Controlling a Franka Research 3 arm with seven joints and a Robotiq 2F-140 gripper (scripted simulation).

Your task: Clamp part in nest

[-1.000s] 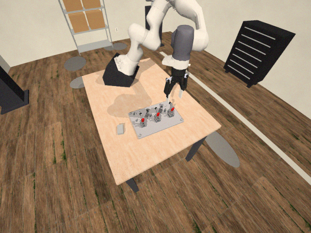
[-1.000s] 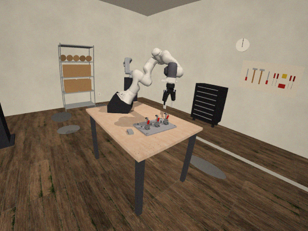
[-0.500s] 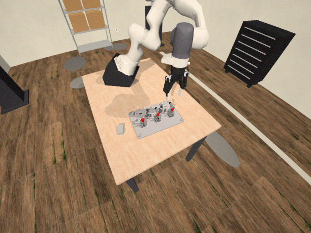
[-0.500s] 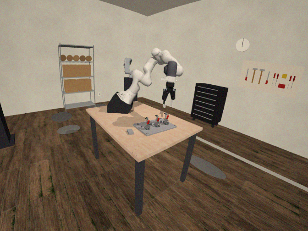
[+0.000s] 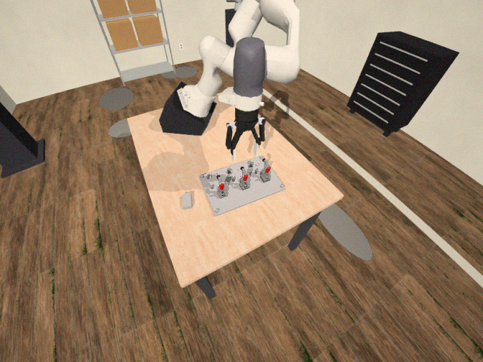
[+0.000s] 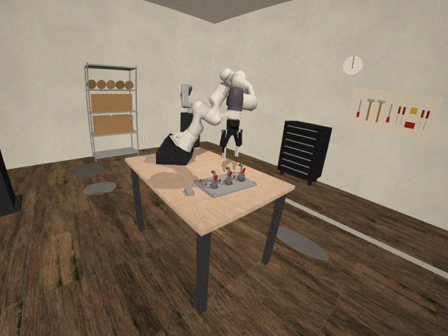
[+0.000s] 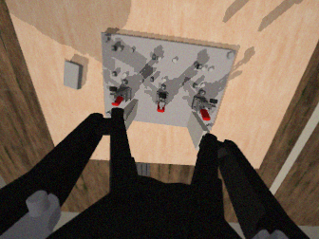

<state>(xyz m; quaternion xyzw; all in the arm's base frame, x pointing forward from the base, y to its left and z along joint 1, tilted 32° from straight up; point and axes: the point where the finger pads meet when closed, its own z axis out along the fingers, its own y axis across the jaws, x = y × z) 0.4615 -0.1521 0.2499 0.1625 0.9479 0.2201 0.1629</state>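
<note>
The grey block is 6 cm behind my hand, 26 cm to the right of it and 20 cm below it. Round my hand: plate 2 cm behind, 21 cm below.
</note>
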